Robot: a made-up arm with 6 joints. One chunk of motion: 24 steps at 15 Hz.
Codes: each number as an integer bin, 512 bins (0 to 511) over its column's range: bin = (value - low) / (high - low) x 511, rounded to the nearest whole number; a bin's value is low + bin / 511 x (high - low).
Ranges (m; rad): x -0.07..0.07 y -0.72..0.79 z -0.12..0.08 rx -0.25..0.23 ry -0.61..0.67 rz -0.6..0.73
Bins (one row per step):
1: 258 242 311 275 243 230
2: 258 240 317 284 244 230
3: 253 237 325 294 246 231
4: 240 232 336 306 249 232
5: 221 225 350 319 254 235
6: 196 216 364 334 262 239
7: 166 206 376 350 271 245
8: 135 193 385 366 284 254
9: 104 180 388 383 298 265
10: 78 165 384 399 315 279
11: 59 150 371 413 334 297
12: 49 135 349 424 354 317
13: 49 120 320 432 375 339
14: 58 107 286 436 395 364
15: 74 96 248 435 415 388
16: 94 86 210 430 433 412
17: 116 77 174 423 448 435
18: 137 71 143 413 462 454
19: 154 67 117 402 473 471
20: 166 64 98 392 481 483
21: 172 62 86 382 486 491
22: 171 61 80 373 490 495
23: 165 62 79 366 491 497
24: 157 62 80 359 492 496
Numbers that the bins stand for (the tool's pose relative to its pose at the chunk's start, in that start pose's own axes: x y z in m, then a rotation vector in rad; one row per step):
1: 0.0007 -0.0049 0.0017 0.0083 -0.0013 -0.0014
2: 0.0007 -0.0108 0.0041 0.0168 0.0012 -0.0014
3: -0.0007 -0.0197 0.0072 0.0262 0.0062 0.0012
4: -0.0042 -0.0344 0.0115 0.0374 0.0137 0.0038
5: -0.0095 -0.0551 0.0170 0.0496 0.0262 0.0116
6: -0.0163 -0.0817 0.0225 0.0637 0.0463 0.0221
7: -0.0245 -0.1113 0.0272 0.0788 0.0688 0.0377
8: -0.0330 -0.1497 0.0307 0.0938 0.1014 0.0611
9: -0.0415 -0.1881 0.0319 0.1098 0.1365 0.0897
10: -0.0486 -0.2324 0.0303 0.1248 0.1790 0.1262
11: -0.0538 -0.2768 0.0252 0.1379 0.2266 0.1730
12: -0.0566 -0.3211 0.0166 0.1483 0.2767 0.2251
13: -0.0566 -0.3654 0.0052 0.1558 0.3293 0.2823
14: -0.0541 -0.4038 -0.0081 0.1595 0.3794 0.3474
15: -0.0497 -0.4363 -0.0229 0.1586 0.4295 0.4099
16: -0.0442 -0.4659 -0.0378 0.1539 0.4746 0.4723
17: -0.0382 -0.4925 -0.0519 0.1473 0.5122 0.5322
18: -0.0325 -0.5102 -0.0640 0.1379 0.5473 0.5816
19: -0.0278 -0.5220 -0.0742 0.1276 0.5748 0.6259
20: -0.0245 -0.5309 -0.0816 0.1182 0.5949 0.6571
21: -0.0229 -0.5368 -0.0863 0.1088 0.6074 0.6779
22: -0.0232 -0.5397 -0.0887 0.1004 0.6174 0.6884
23: -0.0248 -0.5368 -0.0891 0.0938 0.6199 0.6936
24: -0.0270 -0.5368 -0.0887 0.0872 0.6224 0.6910

